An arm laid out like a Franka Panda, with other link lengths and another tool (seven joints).
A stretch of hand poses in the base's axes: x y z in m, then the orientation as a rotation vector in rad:
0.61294 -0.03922 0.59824 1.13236 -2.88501 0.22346
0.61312 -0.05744 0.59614 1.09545 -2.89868 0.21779
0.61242 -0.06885 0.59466 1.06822 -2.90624 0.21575
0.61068 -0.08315 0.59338 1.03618 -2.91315 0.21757
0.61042 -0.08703 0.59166 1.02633 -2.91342 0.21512
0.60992 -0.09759 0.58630 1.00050 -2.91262 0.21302
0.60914 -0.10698 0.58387 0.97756 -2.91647 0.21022
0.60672 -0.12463 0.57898 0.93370 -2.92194 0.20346
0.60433 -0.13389 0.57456 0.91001 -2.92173 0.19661
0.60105 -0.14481 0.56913 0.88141 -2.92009 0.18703
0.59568 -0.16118 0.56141 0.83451 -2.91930 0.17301
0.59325 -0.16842 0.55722 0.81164 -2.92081 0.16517
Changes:
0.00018 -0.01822 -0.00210 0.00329 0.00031 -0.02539
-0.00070 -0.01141 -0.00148 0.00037 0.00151 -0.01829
-0.00174 -0.01430 -0.00128 -0.00263 0.00202 -0.02115
-0.00026 -0.00388 -0.00172 0.00031 0.00304 -0.00629
-0.00050 -0.01056 -0.00536 -0.00219 0.00798 -0.01624
-0.00078 -0.00939 -0.00243 0.00023 0.00312 -0.01515
-0.00242 -0.01765 -0.00489 0.00080 0.00759 -0.02882
-0.00239 -0.00926 -0.00442 0.00141 0.00755 -0.01528
-0.00328 -0.01092 -0.00543 0.00214 0.01049 -0.01838
-0.00537 -0.01637 -0.00772 0.00330 0.01452 -0.03053
-0.00243 -0.00724 -0.00419 0.00287 0.00532 -0.01524

